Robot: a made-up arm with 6 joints.
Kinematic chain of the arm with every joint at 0, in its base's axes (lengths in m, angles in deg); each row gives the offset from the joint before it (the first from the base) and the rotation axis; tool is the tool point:
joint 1: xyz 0 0 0.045 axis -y
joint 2: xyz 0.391 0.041 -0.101 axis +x
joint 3: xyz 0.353 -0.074 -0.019 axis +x
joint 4: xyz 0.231 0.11 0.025 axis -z
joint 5: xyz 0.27 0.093 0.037 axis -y
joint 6: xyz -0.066 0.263 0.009 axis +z
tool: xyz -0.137 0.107 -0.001
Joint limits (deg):
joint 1: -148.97..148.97
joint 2: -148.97..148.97
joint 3: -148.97..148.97
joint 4: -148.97..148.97
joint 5: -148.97..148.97
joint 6: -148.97..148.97
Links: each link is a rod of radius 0.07 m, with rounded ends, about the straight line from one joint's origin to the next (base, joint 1, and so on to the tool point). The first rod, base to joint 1, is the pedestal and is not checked.
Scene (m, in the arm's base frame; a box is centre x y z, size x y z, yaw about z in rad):
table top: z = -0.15
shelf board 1: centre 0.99 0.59 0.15 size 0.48 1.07 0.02 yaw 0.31
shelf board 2: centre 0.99 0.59 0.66 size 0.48 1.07 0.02 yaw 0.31
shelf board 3: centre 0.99 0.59 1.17 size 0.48 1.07 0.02 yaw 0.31
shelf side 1: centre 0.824 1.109 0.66 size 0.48 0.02 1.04 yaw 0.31
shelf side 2: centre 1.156 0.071 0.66 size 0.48 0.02 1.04 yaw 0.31
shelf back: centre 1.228 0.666 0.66 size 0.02 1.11 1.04 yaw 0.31
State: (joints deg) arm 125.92 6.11 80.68 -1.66 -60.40 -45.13
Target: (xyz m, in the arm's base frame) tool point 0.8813 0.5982 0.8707
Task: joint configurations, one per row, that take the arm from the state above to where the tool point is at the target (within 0.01 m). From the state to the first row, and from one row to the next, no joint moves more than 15 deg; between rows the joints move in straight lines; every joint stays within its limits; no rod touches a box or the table.
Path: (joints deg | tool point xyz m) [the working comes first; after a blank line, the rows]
Joints at the target: 58.24 -48.75 17.11 -6.19 -55.99 -57.73
Straight joint move there: clear.

1: 112.38 -4.86 67.97 -2.57 -59.52 -47.65 | -0.9389 0.1396 0.9429
2: 98.85 -15.83 55.25 -3.47 -58.64 -50.17 | -0.5910 0.3885 1.1493
3: 85.31 -26.80 42.54 -4.38 -57.76 -52.69 | -0.1125 0.5659 1.2347
4: 71.77 -37.78 29.82 -5.28 -56.88 -55.21 | 0.4135 0.6402 1.1419
5: 58.24 -48.75 17.11 -6.19 -55.99 -57.73 | 0.8812 0.5982 0.8707

